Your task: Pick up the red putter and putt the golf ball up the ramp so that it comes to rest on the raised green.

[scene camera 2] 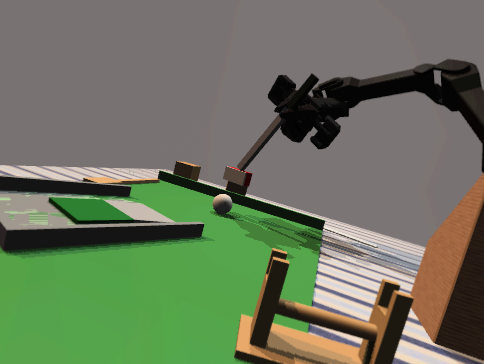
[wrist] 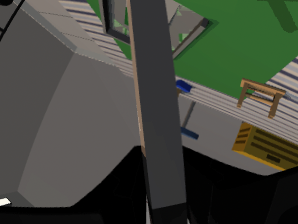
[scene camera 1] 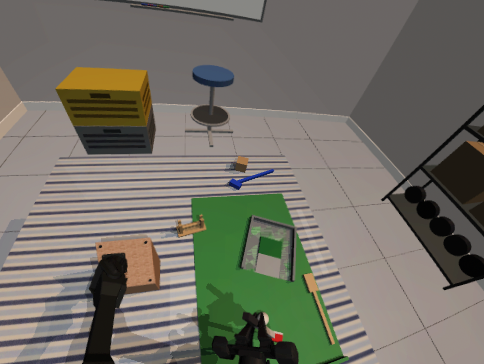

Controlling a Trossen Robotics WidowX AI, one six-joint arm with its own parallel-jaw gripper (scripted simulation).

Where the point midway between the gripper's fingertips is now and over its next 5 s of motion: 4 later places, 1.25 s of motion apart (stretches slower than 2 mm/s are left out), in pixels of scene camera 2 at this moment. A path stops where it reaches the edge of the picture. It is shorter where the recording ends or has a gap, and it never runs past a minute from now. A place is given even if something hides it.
The gripper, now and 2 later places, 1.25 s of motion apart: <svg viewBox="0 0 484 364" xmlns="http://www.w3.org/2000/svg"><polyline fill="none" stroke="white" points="278,112 270,142 244,136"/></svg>
